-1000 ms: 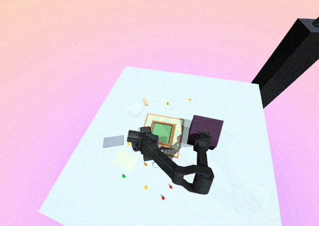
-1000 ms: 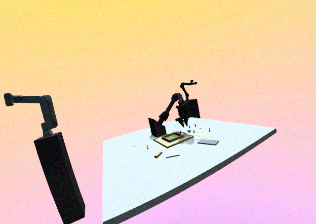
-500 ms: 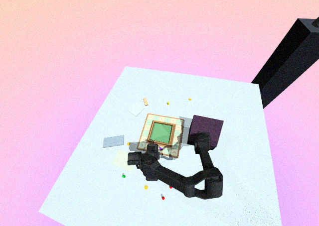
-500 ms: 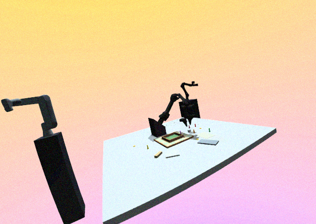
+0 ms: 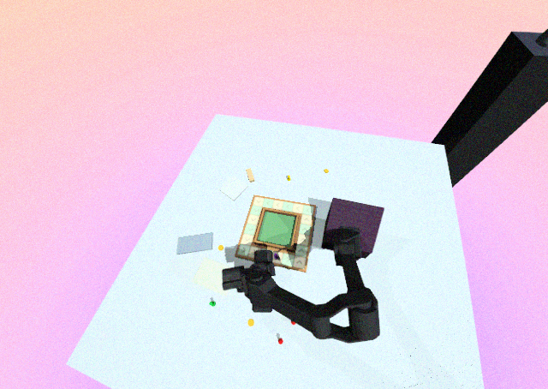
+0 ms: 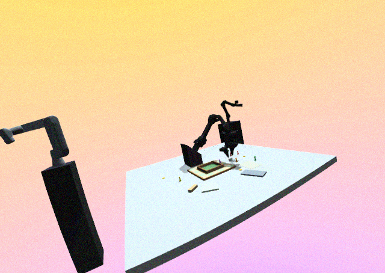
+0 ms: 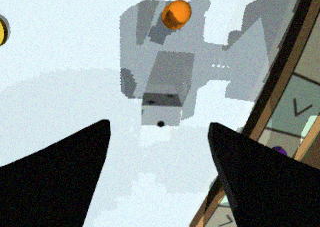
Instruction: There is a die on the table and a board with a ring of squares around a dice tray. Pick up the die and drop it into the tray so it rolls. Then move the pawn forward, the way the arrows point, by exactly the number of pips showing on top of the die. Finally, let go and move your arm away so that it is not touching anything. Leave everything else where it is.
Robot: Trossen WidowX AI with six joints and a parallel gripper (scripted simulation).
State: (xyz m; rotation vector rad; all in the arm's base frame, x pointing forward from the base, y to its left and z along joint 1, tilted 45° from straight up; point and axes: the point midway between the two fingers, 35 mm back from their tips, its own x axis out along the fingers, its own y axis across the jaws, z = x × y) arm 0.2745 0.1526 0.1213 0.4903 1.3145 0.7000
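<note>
The white die lies 3 cm below my gripper tip. Also, from my gripper tip: green pawn 18 cm ahead, 10 cm to the left, 2 cm below; purple pawn 11 cm to the right, 2 cm behind, 1 cm below; orange pawn 6 cm ahead, 2 cm below.
</note>
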